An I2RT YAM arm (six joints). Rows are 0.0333 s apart.
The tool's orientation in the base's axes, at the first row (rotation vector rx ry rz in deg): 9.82, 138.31, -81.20
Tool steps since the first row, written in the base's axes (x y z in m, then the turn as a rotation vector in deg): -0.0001, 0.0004, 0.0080, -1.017, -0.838, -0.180; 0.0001, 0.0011, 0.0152, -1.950, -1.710, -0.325; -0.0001, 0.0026, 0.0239, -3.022, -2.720, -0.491; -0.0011, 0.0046, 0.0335, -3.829, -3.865, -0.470; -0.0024, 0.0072, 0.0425, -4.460, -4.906, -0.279; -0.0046, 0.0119, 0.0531, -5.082, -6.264, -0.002; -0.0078, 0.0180, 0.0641, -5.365, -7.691, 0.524; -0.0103, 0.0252, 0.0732, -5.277, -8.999, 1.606; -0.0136, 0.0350, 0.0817, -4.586, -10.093, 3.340; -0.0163, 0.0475, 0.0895, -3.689, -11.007, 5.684; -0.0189, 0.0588, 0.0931, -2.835, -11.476, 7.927; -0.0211, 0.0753, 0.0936, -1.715, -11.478, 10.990
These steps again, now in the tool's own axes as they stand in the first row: -0.0027, -0.0064, -0.0039, 1.069, -0.541, 0.577; -0.0054, -0.0120, -0.0077, 2.049, -1.106, 1.188; -0.0083, -0.0185, -0.0130, 3.176, -1.759, 1.895; -0.0108, -0.0257, -0.0192, 3.999, -2.562, 2.696; -0.0129, -0.0321, -0.0258, 4.591, -3.407, 3.370; -0.0148, -0.0392, -0.0351, 5.166, -4.477, 4.282; -0.0160, -0.0461, -0.0460, 5.343, -5.695, 5.218; -0.0172, -0.0507, -0.0569, 4.972, -7.214, 5.886; -0.0177, -0.0537, -0.0699, 3.798, -9.002, 6.213; -0.0187, -0.0547, -0.0848, 2.209, -11.148, 6.157; -0.0182, -0.0527, -0.0968, 0.667, -13.002, 5.751; -0.0174, -0.0455, -0.1118, -1.438, -15.229, 4.634
